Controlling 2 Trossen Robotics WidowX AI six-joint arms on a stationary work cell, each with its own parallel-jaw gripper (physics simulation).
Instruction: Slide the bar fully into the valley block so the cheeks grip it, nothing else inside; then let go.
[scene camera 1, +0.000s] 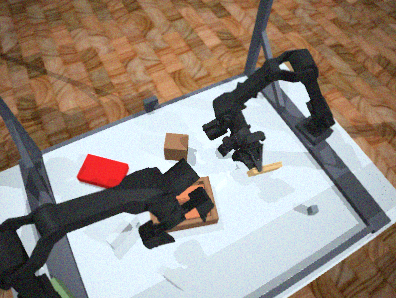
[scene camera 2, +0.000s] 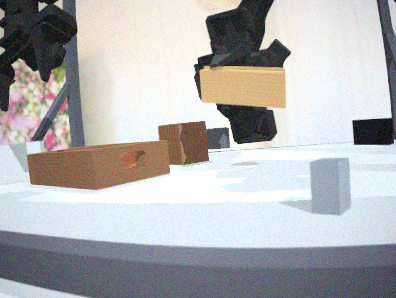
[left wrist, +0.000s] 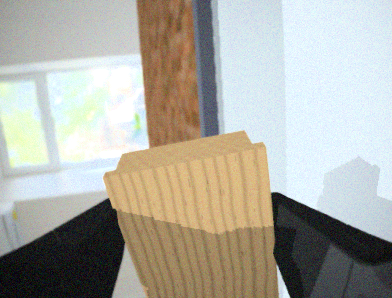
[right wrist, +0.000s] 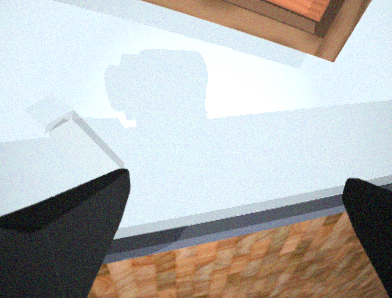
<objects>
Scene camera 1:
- my left gripper: 258, 173
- my right gripper: 189, 230
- red flat block: 106, 173, on the table
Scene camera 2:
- my left gripper: 218, 87
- my right gripper: 23, 96
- light wooden bar: 252, 86, held by my left gripper
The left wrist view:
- my left gripper: 196, 206
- light wooden bar: 200, 211
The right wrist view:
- my right gripper: 236, 183
</objects>
